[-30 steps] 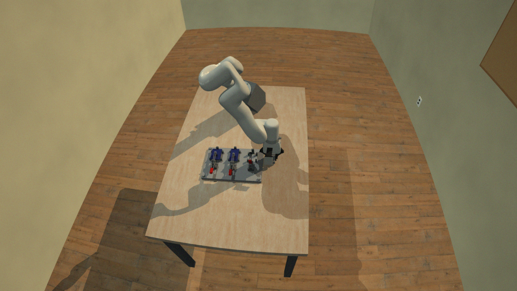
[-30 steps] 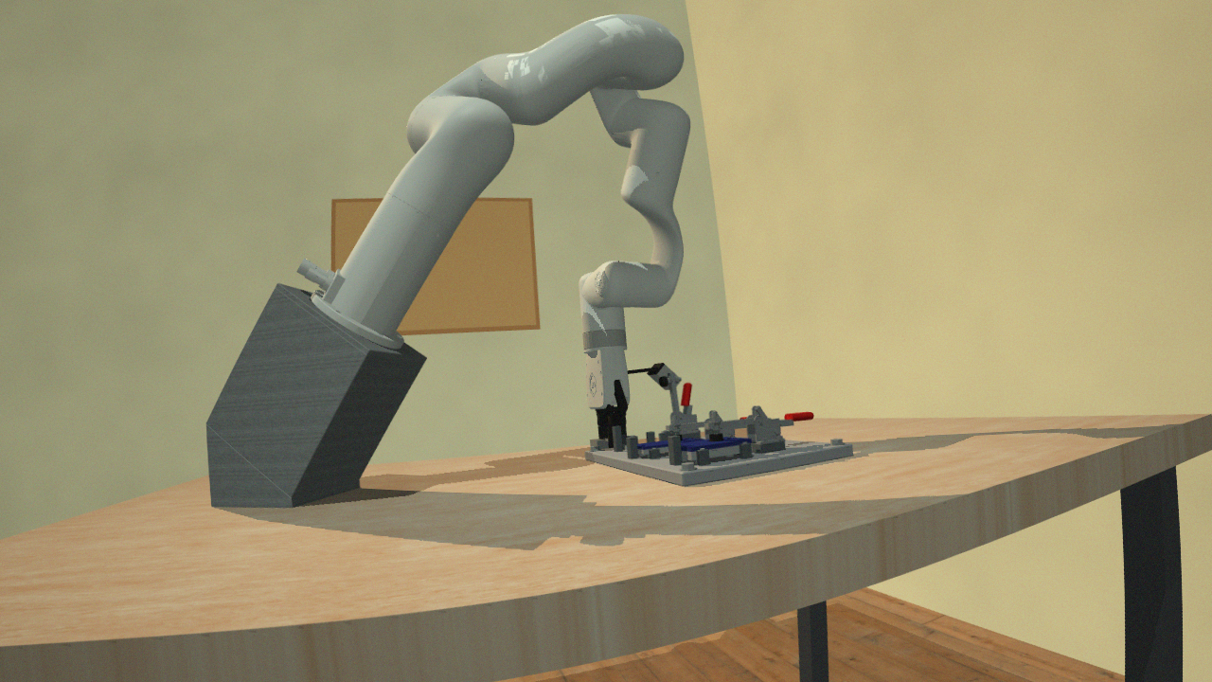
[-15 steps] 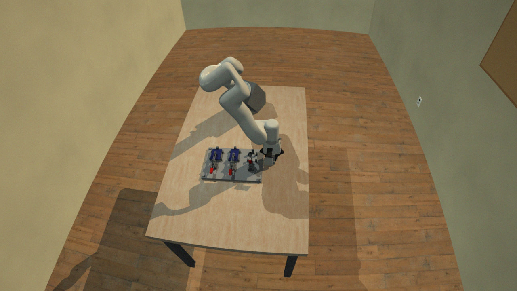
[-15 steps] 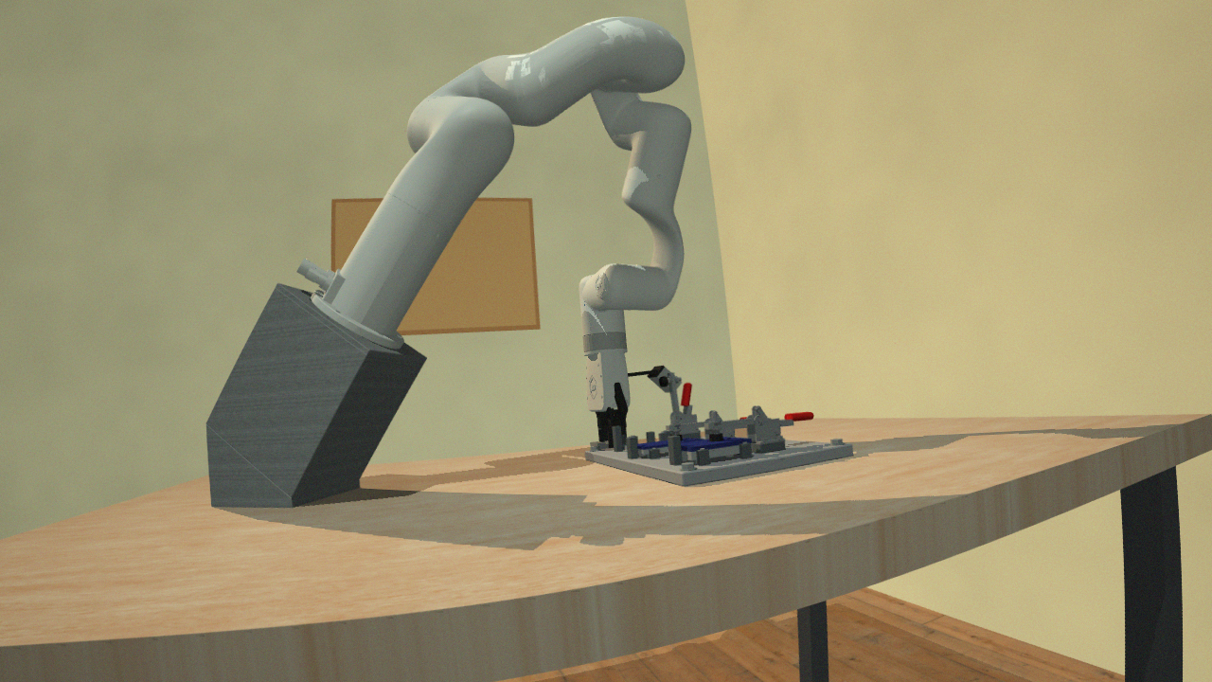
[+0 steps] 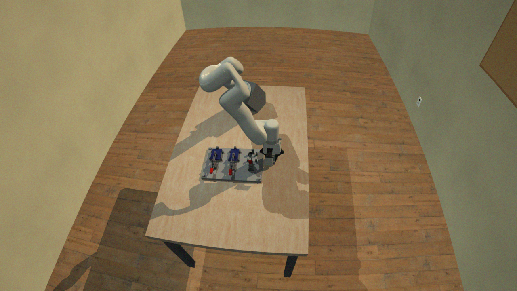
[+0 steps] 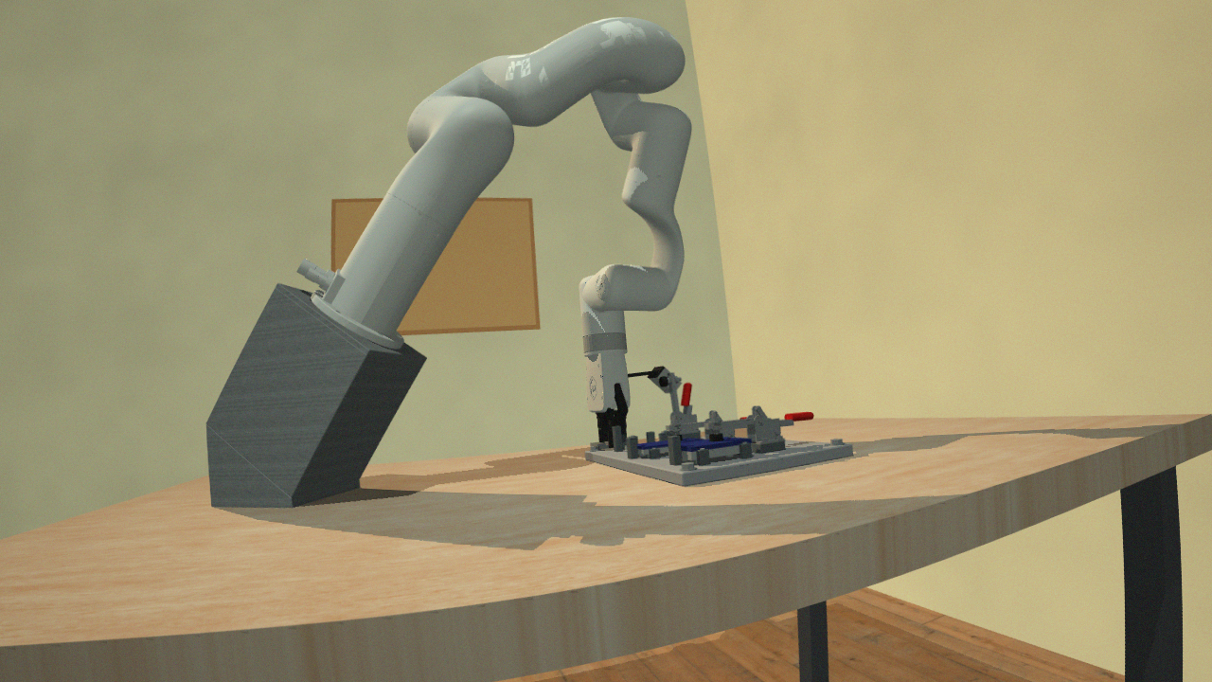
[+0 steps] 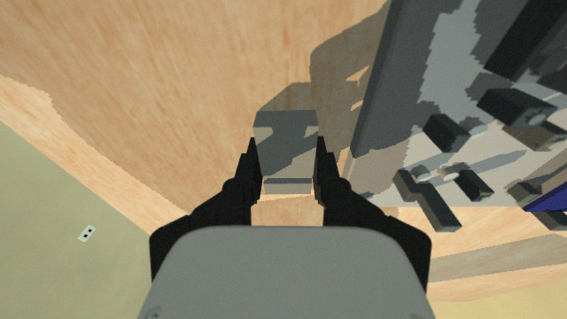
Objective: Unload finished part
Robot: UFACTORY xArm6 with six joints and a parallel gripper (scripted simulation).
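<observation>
Right now the grey part is 10 mm behind my hand and 10 mm below it. The rest, counted from my hand: fixture plate (20 mm behind, 230 mm to the right, 10 mm below); then blank (90 mm behind, 320 mm to the right, 10 mm above).
</observation>
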